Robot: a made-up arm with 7 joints. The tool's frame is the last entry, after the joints. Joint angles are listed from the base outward. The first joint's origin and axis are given. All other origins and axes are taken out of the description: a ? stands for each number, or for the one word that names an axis. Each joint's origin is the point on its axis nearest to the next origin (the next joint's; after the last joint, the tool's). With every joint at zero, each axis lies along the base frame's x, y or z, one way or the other. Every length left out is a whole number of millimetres.
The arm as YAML. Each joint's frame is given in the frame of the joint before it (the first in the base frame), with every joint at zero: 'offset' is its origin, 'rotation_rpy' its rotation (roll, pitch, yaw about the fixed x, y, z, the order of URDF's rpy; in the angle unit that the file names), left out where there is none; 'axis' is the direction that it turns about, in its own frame. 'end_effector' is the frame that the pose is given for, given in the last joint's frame.
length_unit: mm
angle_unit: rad
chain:
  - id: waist
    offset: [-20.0, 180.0, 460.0]
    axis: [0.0, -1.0, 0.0]
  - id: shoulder
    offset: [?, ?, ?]
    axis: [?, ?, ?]
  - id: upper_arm
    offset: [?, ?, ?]
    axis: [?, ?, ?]
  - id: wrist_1
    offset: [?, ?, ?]
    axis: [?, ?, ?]
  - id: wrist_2
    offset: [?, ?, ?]
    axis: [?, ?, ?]
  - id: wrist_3
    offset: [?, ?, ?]
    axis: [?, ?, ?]
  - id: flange
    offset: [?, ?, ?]
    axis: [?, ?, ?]
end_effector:
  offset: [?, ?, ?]
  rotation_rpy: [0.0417, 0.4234, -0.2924]
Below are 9 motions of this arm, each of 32 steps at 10 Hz.
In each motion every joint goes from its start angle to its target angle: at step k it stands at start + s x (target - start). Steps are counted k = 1, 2, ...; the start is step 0. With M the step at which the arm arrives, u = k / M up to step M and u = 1 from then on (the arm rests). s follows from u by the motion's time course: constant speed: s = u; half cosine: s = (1 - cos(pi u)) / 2; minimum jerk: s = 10 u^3 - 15 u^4 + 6 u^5.
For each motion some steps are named. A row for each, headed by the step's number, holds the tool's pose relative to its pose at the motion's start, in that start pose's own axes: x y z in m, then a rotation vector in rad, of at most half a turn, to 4 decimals.
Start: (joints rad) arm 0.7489 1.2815 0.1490 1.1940 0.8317 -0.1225 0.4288
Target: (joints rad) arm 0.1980 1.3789 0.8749 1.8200 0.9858 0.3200 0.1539
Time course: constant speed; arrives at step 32
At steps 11, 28, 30, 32:
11: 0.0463 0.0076 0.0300 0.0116 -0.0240 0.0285
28: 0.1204 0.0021 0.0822 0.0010 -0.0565 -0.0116
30: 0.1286 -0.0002 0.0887 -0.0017 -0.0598 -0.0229
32: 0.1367 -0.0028 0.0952 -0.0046 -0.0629 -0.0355

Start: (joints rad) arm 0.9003 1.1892 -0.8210 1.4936 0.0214 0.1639 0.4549
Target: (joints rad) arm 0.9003 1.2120 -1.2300 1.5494 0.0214 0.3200 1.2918
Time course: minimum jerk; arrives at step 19
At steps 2, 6, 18, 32:
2: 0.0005 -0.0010 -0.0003 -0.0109 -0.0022 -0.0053
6: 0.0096 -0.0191 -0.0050 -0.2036 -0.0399 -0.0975
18: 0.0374 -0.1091 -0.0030 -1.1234 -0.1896 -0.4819
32: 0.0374 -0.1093 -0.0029 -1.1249 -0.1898 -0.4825

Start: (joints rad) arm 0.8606 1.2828 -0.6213 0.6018 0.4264 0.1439 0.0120
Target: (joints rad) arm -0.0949 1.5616 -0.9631 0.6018 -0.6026 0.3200 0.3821
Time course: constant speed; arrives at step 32
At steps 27, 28, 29, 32:
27: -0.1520 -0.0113 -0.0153 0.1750 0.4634 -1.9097
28: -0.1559 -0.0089 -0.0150 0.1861 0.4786 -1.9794
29: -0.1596 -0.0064 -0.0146 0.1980 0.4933 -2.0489
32: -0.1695 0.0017 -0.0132 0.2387 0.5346 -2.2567

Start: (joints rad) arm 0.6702 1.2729 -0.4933 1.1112 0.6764 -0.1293 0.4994
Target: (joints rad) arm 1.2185 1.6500 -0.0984 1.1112 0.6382 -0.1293 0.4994
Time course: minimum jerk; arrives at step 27
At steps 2, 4, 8, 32:
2: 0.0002 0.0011 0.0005 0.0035 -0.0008 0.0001
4: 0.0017 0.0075 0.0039 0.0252 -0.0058 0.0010
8: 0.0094 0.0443 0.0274 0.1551 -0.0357 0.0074
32: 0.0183 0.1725 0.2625 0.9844 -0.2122 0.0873

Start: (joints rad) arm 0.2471 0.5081 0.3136 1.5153 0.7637 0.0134 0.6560
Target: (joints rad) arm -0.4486 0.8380 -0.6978 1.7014 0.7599 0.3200 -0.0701
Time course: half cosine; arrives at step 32
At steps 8, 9, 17, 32:
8: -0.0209 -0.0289 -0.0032 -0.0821 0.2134 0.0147
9: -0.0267 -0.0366 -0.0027 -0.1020 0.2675 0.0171
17: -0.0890 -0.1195 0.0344 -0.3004 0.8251 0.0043
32: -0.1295 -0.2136 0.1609 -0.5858 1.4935 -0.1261

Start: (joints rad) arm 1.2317 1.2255 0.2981 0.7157 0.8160 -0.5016 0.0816
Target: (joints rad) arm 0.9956 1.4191 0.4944 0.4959 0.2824 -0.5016 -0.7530
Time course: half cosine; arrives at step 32
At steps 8, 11, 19, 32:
8: -0.0010 0.0169 0.0001 0.1347 0.0402 -0.0582
11: -0.0008 0.0303 0.0007 0.2442 0.0641 -0.1042
19: 0.0057 0.0711 0.0047 0.5989 0.0900 -0.2458
32: 0.0188 0.1040 0.0105 0.9210 0.0427 -0.3625

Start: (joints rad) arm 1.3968 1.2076 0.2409 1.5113 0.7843 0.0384 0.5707
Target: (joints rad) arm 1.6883 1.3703 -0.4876 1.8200 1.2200 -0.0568 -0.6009
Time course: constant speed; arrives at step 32
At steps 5, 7, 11, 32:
5: 0.0121 -0.0134 -0.0082 0.0678 0.0004 0.0647
7: 0.0163 -0.0190 -0.0109 0.0933 0.0046 0.0931
11: 0.0237 -0.0306 -0.0153 0.1422 0.0206 0.1534
32: 0.0386 -0.0950 -0.0179 0.3799 0.2987 0.4862

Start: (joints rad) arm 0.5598 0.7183 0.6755 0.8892 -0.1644 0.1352 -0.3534
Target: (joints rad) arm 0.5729 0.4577 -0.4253 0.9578 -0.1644 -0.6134 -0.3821
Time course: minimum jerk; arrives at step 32
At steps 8, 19, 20, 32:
8: 0.0051 -0.0264 0.0166 -0.0427 -0.1276 -0.0457
19: -0.0068 -0.1562 0.1406 -0.4405 -0.8151 -0.1758
20: -0.0113 -0.1658 0.1543 -0.4906 -0.8756 -0.1772
32: -0.0432 -0.2053 0.2278 -0.7822 -1.1700 -0.1556

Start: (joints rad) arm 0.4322 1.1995 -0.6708 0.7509 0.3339 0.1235 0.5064
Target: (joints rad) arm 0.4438 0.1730 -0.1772 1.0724 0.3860 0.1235 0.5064
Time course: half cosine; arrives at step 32
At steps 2, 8, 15, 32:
2: 0.0036 -0.0017 -0.0007 -0.0041 -0.0124 0.0027
8: 0.0541 -0.0257 -0.0068 -0.0638 -0.1864 0.0450
15: 0.1568 -0.0754 0.0066 -0.2059 -0.5555 0.1673
32: 0.2896 -0.1408 0.0904 -0.4955 -1.1345 0.4847

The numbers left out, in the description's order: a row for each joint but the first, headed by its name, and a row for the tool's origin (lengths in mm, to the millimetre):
shoulder: xyz -40.0 0.0 -20.0, axis 1.0 0.0 0.0
upper_arm: xyz 0.0 20.0 -250.0, axis 0.0 0.0 1.0
wrist_1: xyz 10.0 40.0 0.0, axis 0.0 -1.0 0.0
wrist_2: xyz 20.0 0.0 -220.0, axis 0.0 0.0 1.0
wrist_3: xyz -20.0 -20.0 0.0, axis 0.0 1.0 0.0
flange: xyz 10.0 0.0 0.0, axis -1.0 0.0 0.0
tool: xyz 0.0 10.0 -20.0

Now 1 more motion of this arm.
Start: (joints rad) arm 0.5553 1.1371 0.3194 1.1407 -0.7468 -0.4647 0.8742
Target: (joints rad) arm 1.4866 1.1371 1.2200 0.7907 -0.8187 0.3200 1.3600
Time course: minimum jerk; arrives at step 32
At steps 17, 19, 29, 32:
17: -0.1196 -0.0481 0.0579 -0.0551 0.3211 1.0670
19: -0.1271 -0.0693 0.0640 -0.0494 0.2737 1.3062
29: -0.1199 -0.1237 0.0573 0.0324 -0.0880 1.9345
32: -0.1193 -0.1246 0.0568 0.0355 -0.0999 1.9468

